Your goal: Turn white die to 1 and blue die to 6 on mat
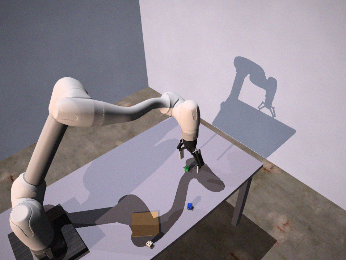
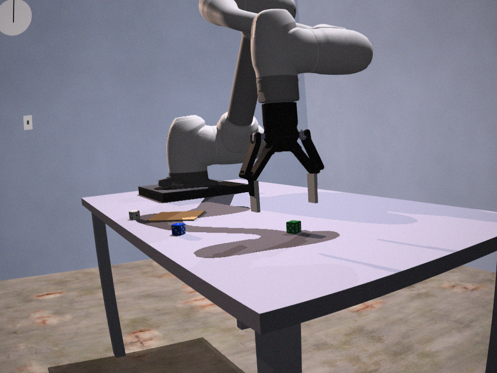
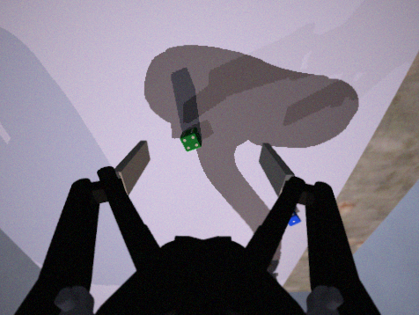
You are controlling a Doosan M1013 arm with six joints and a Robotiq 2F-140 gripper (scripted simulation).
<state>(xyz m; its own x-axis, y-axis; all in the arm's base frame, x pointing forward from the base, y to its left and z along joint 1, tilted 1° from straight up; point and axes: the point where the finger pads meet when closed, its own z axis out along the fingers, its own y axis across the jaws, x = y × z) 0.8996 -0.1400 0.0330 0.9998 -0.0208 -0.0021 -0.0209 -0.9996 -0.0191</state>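
Now: the green die 6 cm below my hand and 2 cm to the left of it. From my hand the other things lie so: white die (48 cm behind, 21 cm to the right, 6 cm below); tan mat (42 cm behind, 10 cm to the right, 7 cm below); blue die (18 cm to the right, 18 cm behind, 6 cm below).
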